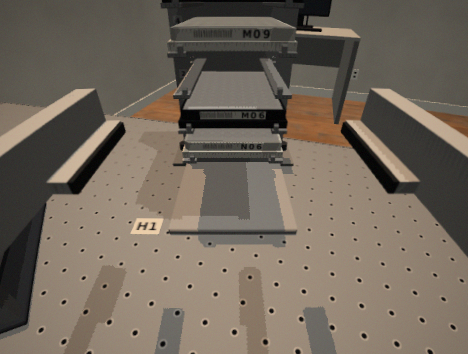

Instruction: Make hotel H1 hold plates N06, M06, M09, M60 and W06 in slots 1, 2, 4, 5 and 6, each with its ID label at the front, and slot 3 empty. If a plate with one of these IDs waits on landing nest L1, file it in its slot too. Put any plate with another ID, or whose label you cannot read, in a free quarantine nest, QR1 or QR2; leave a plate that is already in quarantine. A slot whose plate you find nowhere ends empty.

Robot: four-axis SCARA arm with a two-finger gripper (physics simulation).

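Hotel H1 (232,231) stands ahead, its H1 tag (146,226) on the table at its front left. White plate N06 (230,146) lies in the lowest slot. Black-edged plate M06 (232,115) lies in the slot above it. The rails of slot 3 (194,77) show above M06 with no plate on them. White plate M09 (232,34) lies in the slot above those rails. All three labels face front. The upper slots are cut off by the top edge; part of a dark edge shows there. My gripper (233,108) is open and empty, its fingers wide apart in front of the hotel.
The perforated table top (205,322) spreads around the hotel, with shadows across it. A dark object (20,270) shows at the lower left edge. A desk (350,42) with a monitor (320,7) stands behind at the right, beyond the table, on a wooden floor.
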